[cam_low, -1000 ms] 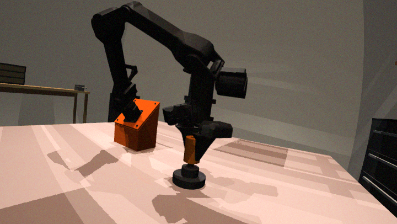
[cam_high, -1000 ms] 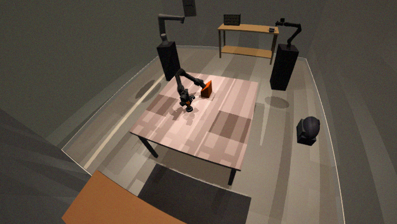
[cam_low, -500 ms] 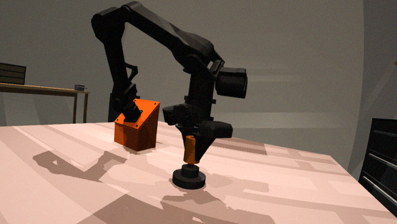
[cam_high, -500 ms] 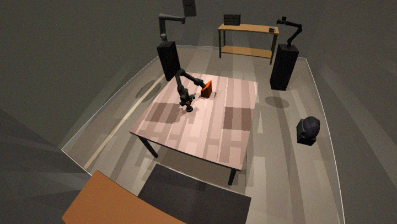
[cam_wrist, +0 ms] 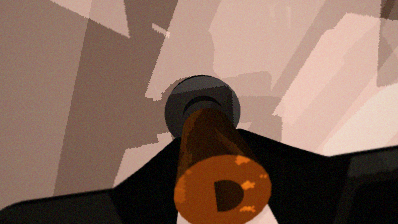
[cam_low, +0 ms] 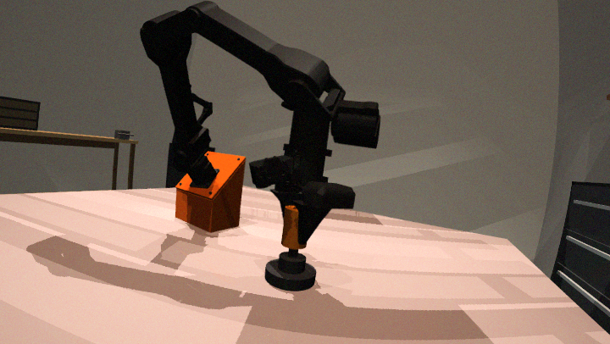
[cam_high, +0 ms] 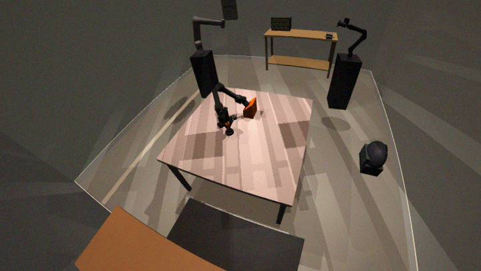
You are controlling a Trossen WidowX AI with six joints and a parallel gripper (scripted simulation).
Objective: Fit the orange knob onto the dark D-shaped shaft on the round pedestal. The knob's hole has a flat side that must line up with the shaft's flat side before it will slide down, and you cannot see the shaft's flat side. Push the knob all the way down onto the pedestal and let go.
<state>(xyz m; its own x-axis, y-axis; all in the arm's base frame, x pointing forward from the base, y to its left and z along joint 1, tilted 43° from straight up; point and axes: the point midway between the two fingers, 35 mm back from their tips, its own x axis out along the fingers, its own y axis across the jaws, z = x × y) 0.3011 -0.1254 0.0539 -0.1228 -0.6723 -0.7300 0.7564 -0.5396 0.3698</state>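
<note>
The dark round pedestal lies 40 mm below my gripper tip. The rest, counted from my gripper tip: orange knob 20 mm above.
</note>
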